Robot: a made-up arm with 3 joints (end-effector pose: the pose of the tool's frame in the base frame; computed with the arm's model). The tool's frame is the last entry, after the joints.
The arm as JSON. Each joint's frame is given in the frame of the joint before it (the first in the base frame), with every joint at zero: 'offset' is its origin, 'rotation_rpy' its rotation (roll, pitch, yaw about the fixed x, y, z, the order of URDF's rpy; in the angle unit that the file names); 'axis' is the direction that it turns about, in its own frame. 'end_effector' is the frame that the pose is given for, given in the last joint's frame.
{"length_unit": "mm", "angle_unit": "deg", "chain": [
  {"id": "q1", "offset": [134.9, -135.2, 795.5], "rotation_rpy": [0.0, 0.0, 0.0], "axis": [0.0, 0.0, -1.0]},
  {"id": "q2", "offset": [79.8, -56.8, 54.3], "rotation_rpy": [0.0, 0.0, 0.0], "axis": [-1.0, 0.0, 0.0]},
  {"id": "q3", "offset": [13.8, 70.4, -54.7], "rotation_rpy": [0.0, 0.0, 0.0], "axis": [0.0, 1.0, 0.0]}
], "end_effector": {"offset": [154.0, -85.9, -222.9], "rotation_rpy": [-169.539, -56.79, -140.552]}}
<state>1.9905 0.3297 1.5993</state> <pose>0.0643 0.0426 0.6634 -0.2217 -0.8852 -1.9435</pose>
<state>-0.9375 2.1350 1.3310</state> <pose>0.2981 -0.3621 1.0005 -0.9072 -1.0006 1.5004</pose>
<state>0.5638 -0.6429 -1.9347</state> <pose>0.2528 -0.4112 0.9754 0.9863 2.1192 -0.6289</pose>
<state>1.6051 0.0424 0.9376</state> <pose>0.0493 -0.1373 0.5400 -0.2609 -1.5276 -1.1499</pose>
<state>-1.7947 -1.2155 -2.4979</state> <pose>0.3699 0.0252 0.9104 -0.8427 2.2755 1.0568</pose>
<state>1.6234 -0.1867 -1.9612</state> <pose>0.0183 -0.3705 1.0165 1.9346 1.6298 -1.6581</pose>
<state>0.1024 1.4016 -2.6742</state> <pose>0.2066 0.0094 0.9011 -0.7427 0.5240 -1.6447</pose>
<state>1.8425 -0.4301 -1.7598</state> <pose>-0.0651 -0.3739 0.9692 2.2948 1.5736 -1.2788</pose>
